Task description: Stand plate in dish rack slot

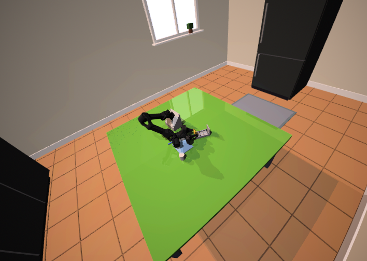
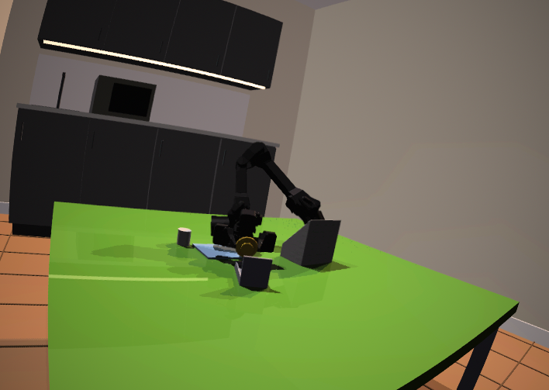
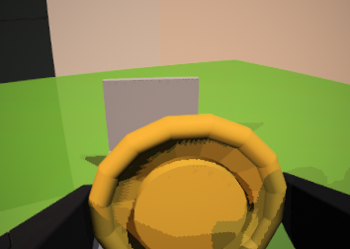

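The grey dish rack is 1 cm ahead of my gripper tip, 6 cm to the left of it and 4 cm below it. The rest, counted from my gripper tip: light blue mat: 1 cm ahead, 15 cm to the right, 6 cm below; blue utensil: 9 cm behind, 20 cm to the right, 6 cm below; orange plate: 1 cm to the right.
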